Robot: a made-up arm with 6 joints.
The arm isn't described. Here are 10 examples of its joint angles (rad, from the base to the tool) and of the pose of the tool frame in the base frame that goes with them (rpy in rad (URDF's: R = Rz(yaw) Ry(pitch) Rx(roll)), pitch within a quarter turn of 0, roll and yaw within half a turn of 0; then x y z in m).
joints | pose
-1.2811 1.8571 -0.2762 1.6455 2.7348 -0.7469 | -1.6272 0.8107 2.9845 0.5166 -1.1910 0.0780
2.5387 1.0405 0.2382 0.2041 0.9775 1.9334 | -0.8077 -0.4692 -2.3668 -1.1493 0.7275 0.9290
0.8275 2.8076 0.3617 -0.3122 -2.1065 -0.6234 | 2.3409 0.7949 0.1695 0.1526 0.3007 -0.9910
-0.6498 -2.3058 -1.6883 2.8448 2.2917 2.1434 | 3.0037 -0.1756 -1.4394 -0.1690 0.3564 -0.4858
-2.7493 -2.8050 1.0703 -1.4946 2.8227 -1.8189 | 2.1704 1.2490 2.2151 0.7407 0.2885 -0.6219
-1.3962 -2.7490 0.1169 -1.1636 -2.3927 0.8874 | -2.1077 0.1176 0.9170 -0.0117 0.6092 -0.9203
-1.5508 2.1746 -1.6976 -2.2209 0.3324 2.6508 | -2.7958 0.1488 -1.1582 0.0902 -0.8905 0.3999
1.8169 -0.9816 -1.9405 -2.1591 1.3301 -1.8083 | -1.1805 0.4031 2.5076 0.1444 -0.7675 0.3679
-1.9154 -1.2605 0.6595 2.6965 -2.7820 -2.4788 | -0.8426 0.4730 -0.1480 0.5168 1.0872 1.0608
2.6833 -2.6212 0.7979 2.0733 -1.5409 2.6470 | -2.0550 0.1716 2.4250 0.8729 -0.5016 -0.5114
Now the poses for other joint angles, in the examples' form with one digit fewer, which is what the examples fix.
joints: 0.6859 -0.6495 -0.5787 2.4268 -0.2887 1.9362
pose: -2.170 0.376 -0.910 -0.977 -0.578 1.333
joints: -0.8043 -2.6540 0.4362 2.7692 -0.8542 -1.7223
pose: 1.754 -0.444 0.969 -0.567 0.799 -0.760
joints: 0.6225 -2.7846 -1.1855 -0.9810 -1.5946 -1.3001
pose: 2.057 -0.425 0.001 -0.017 0.155 -0.781
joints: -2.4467 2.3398 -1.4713 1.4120 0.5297 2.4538
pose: 2.585 -0.946 1.962 -0.750 -0.792 0.069
